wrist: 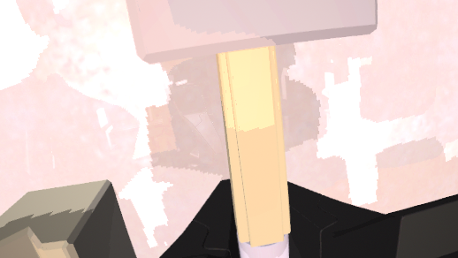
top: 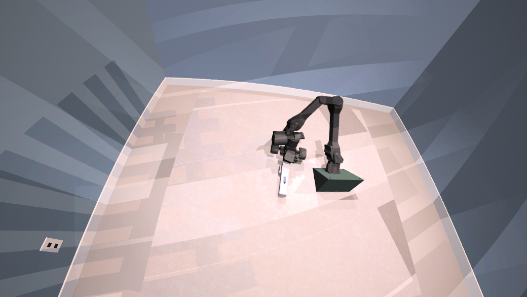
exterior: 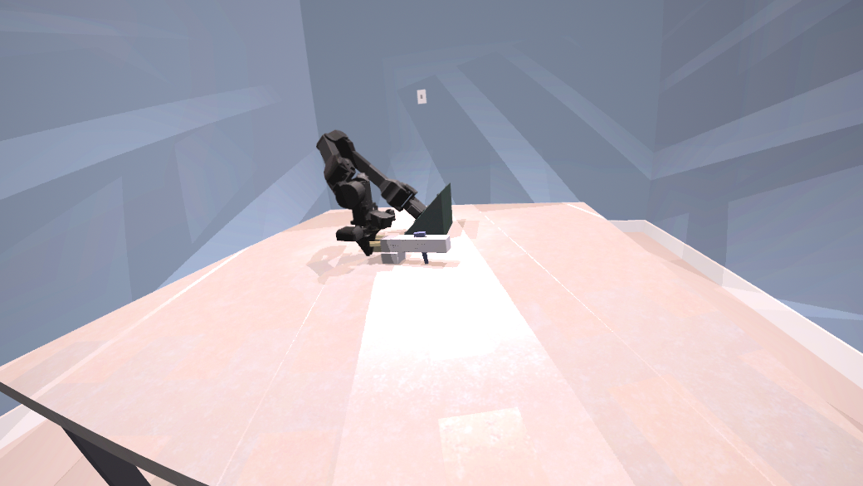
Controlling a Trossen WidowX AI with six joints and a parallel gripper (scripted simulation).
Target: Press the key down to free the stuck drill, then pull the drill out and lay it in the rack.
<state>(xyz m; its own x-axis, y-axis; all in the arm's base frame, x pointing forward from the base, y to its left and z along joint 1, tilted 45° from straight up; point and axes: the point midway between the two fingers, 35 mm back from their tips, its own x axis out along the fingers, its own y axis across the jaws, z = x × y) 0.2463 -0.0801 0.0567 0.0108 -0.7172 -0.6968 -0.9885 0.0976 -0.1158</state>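
My gripper tip is now 10 mm short of the drill, 40 mm to the right of it and 40 mm below it. From my gripper tip the other things lie so: rack: 80 mm behind, 20 mm to the right, 10 mm above; blue key: 30 mm ahead, 160 mm to the left, 40 mm above.
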